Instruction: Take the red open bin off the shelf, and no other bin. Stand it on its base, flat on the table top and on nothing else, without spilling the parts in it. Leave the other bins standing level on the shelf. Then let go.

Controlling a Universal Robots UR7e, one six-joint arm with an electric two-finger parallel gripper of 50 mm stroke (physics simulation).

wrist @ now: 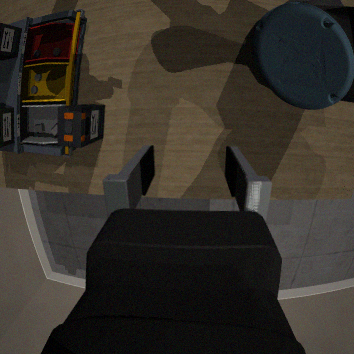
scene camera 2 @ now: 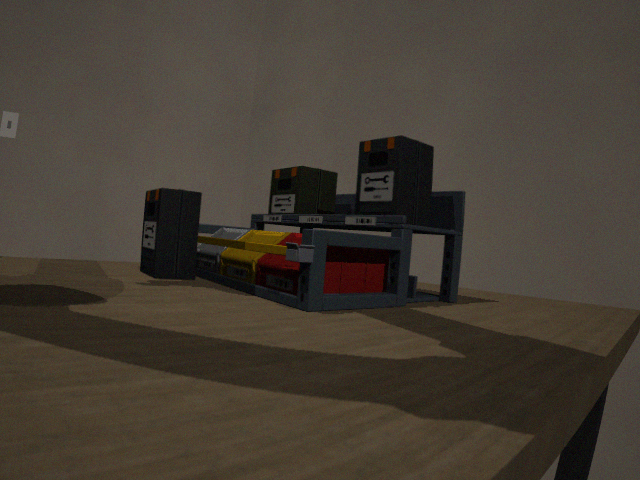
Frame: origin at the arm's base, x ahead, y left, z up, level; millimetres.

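Seen in the pictures: gripper, fingertip midpoint: (wrist: 189, 160).
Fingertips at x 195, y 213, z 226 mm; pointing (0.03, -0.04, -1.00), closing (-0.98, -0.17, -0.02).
Note:
Pixels of each thing's top centre, then the offset from my fingertips to it. Level surfaces: height alone.
- red open bin, top centre: (scene camera 2: 337, 236) (wrist: 38, 41) dx +436, dy -163, dz -334 mm
- yellow bin, top centre: (scene camera 2: 289, 232) (wrist: 33, 82) dx +430, dy -51, dz -334 mm
- grey bin, top centre: (scene camera 2: 252, 230) (wrist: 32, 123) dx +424, dy +61, dz -334 mm
- yellow bar, top centre: (scene camera 2: 224, 238) (wrist: 68, 80) dx +325, dy -57, dz -350 mm
- tall dark box, top centre: (scene camera 2: 172, 190) (wrist: 67, 126) dx +272, dy +46, dz -283 mm
- table top, surface height: dz -415 mm
- greenish box, top centre: (scene camera 2: 304, 170) dx +520, dy +67, dz -216 mm
The red open bin (scene camera 2: 279, 271) (wrist: 47, 45) stands at one end of the lower level of the shelf (scene camera 2: 356, 301) (wrist: 42, 148). Dark round parts show inside it in the wrist view. The yellow bin (scene camera 2: 239, 264) (wrist: 54, 86) is beside it, then the grey bin (scene camera 2: 207, 257) (wrist: 42, 120); parts show in both. A yellow bar (scene camera 2: 266, 248) (wrist: 74, 42) runs across the front of the bins. My gripper (wrist: 189, 160) is open and empty, well to the right of the shelf in the wrist view, over the table near its edge. It does not show in the scene view.
A tall dark box (scene camera 2: 168, 232) (wrist: 82, 125) stands on the table top (scene camera 2: 206, 413) (wrist: 145, 120), close in front of the grey bin. A dark box (scene camera 2: 395, 180) and a greenish box (scene camera 2: 303, 190) stand on the upper level. A round blue arm cap (wrist: 302, 55) is at the upper right.

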